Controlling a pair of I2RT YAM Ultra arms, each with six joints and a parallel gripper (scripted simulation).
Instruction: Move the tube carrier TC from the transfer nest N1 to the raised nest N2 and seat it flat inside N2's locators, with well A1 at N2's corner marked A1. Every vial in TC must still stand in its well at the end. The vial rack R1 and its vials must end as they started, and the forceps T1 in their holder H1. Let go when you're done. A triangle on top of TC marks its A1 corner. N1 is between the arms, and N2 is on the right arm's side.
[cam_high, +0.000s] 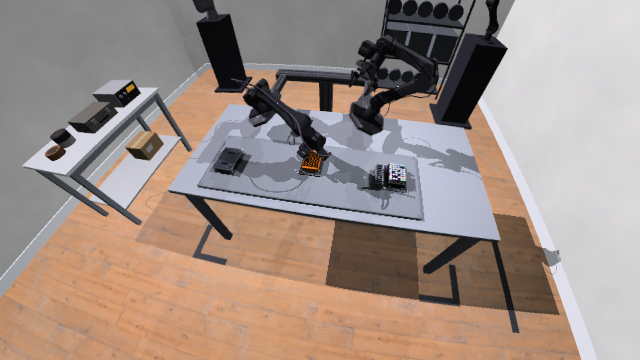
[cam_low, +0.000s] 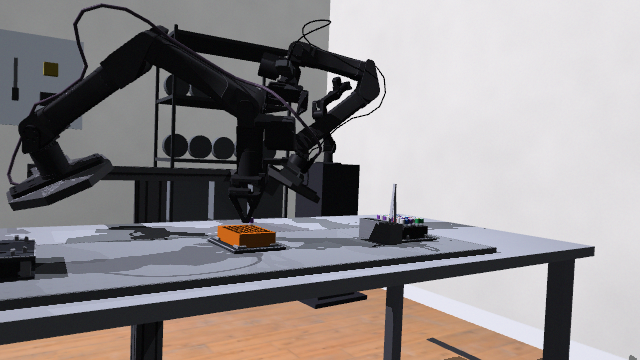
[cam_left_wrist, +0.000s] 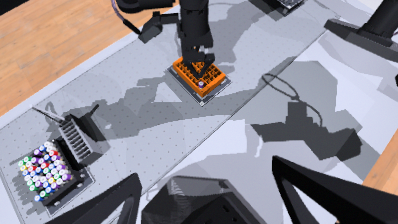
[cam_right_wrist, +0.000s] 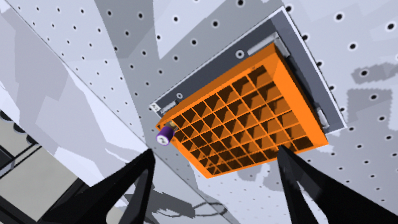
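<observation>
Right now my right hand is 5 cm above the orange tube carrier TC and 1 cm to the left of it. Also, from my right hand: holder H1: 34 cm to the left, 7 cm ahead, 6 cm below; transfer nest N1: 7 cm below, 1 cm to the right; A1 mark: 42 cm to the right, 4 cm below, 3 cm behind.
</observation>
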